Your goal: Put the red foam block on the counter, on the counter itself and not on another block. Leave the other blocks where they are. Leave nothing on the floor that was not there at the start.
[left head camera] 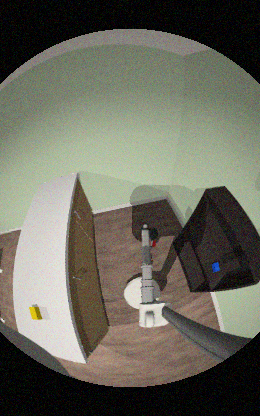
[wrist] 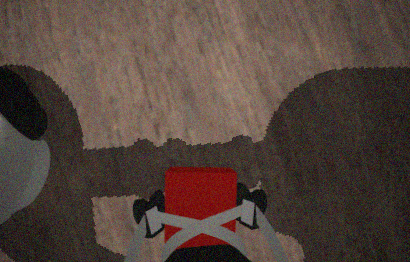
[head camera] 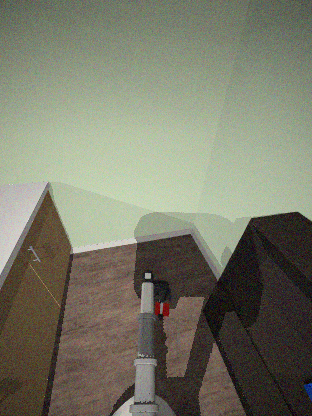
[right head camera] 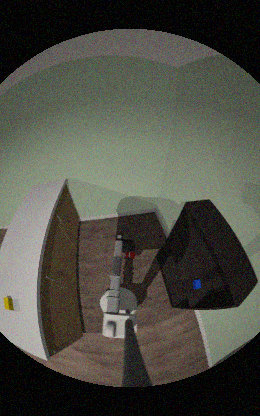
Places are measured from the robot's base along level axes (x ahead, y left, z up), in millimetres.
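Pixels of known places: gripper, fingertip midpoint: [left head camera: 149, 243] [wrist: 199, 201] [head camera: 160, 310] [right head camera: 128, 255]; robot's base at its link origin: [right head camera: 119, 302].
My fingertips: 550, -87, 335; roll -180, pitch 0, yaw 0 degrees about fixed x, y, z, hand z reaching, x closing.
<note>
For each thing: its top centre in the pictures, then the offset to it from my fingertips, as dx, dy, dz. Level surfaces: height alone.
- red foam block at its top centre: [wrist: 200, 225] [head camera: 162, 307] [right head camera: 130, 254] [left head camera: 151, 242] -1, -12, +39
- counter at its surface level: dz +548
- yellow block at its top centre: [left head camera: 32, 312] [right head camera: 5, 302] -793, +790, +593
- blue block at its top centre: [right head camera: 197, 283] [left head camera: 216, 266] -402, -644, +199
- wood floor at its surface level: dz -362
The red foam block [head camera: 165, 311] [left head camera: 154, 244] [right head camera: 132, 255] [wrist: 200, 187] is between the fingertips of my gripper [head camera: 161, 306] [wrist: 199, 201], which is shut on it. In the wrist view the fingertips press its left and right sides, and it hangs above the wood floor. The counter [head camera: 20, 215] [left head camera: 45, 250] [right head camera: 25, 250], white-topped with brown door fronts, stands to the left of the arm. A yellow block [left head camera: 35, 313] [right head camera: 8, 303] lies on the near part of its top. A blue block [head camera: 308, 390] [left head camera: 216, 267] [right head camera: 197, 284] shows at the dark furniture on the right.
The dark, box-like furniture [head camera: 285, 285] [left head camera: 200, 235] [right head camera: 182, 245] stands to the right of the arm. The arm [head camera: 145, 340] [left head camera: 146, 255] reaches out over the wood floor [head camera: 95, 310] between it and the counter. Green walls meet in a corner beyond.
</note>
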